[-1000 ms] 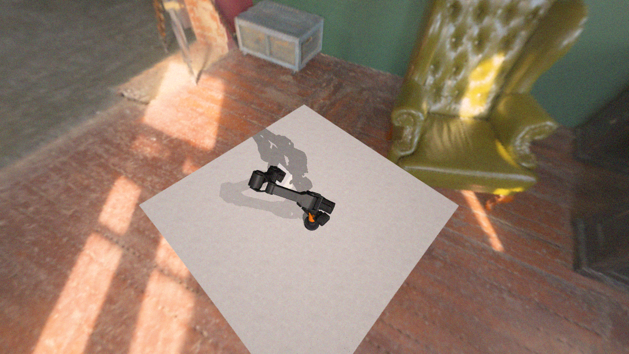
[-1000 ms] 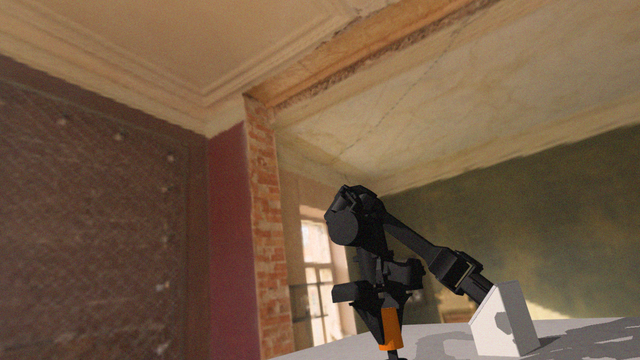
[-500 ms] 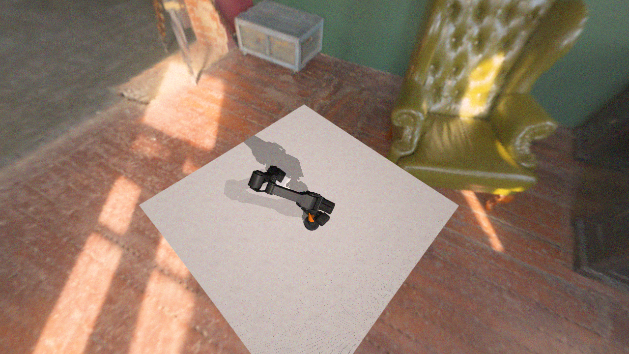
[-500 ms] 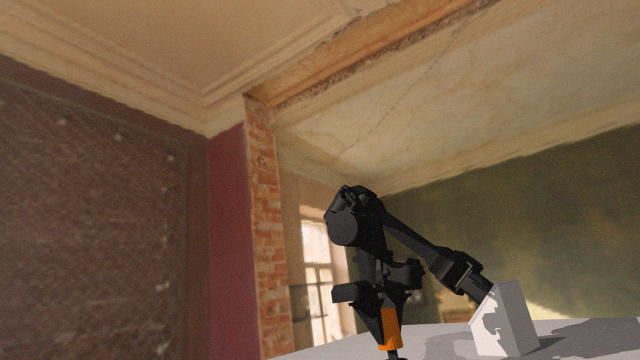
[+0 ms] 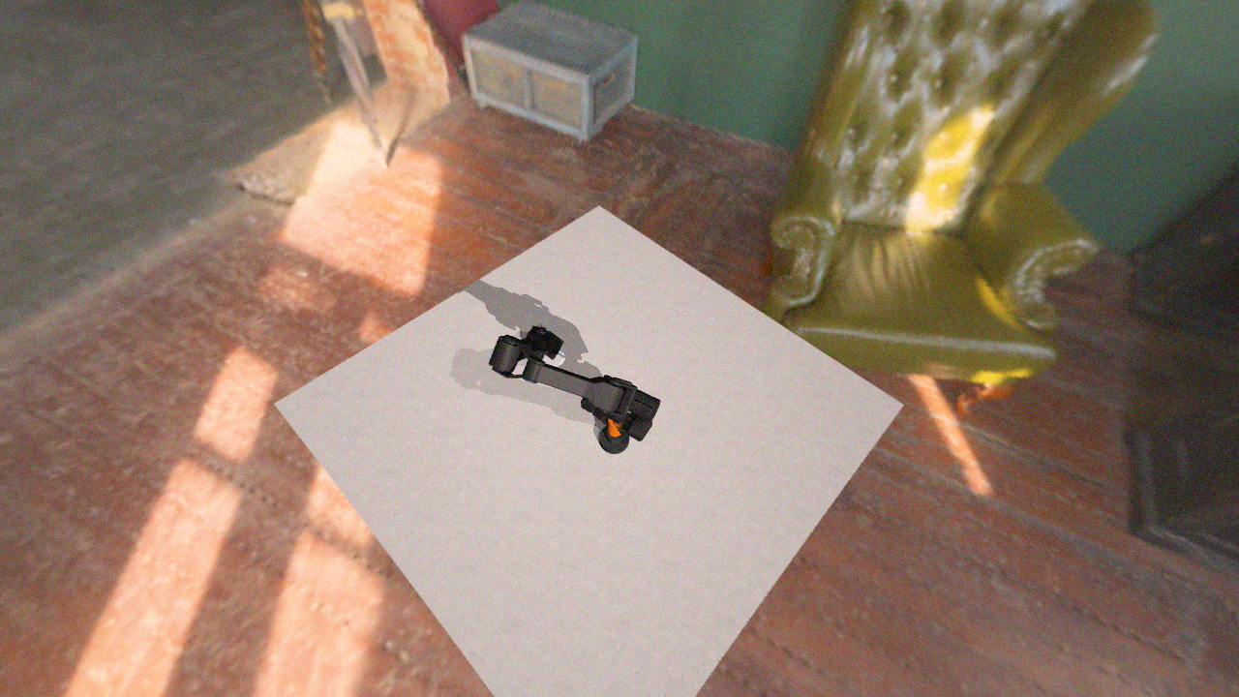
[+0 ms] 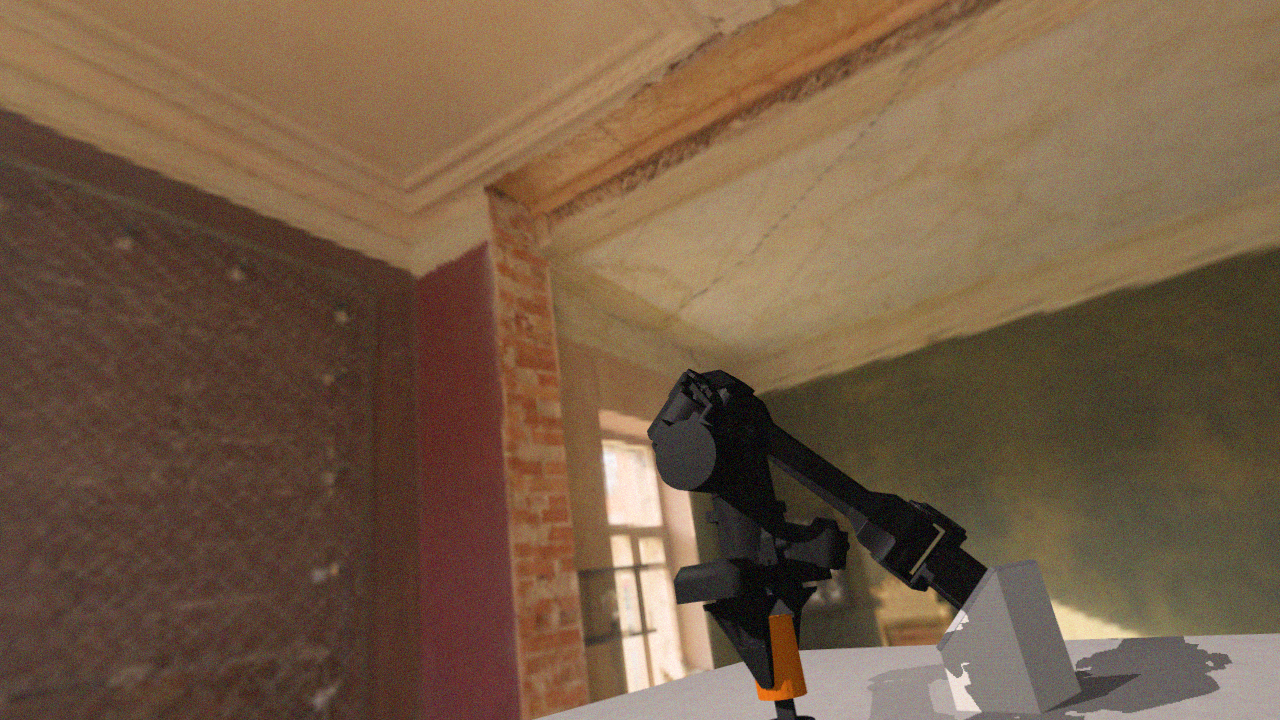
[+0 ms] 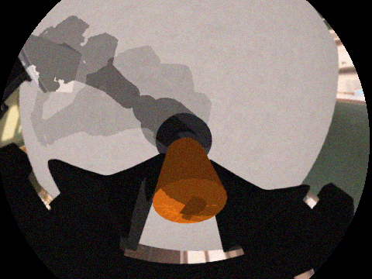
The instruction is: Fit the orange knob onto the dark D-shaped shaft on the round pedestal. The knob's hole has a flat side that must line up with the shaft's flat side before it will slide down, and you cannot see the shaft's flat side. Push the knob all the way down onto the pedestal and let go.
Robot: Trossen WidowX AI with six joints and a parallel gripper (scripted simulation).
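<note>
Now: the orange knob 2 cm above my gripper tip. From my gripper tip the other things lie so: D-shaped shaft: 4 cm below.
</note>
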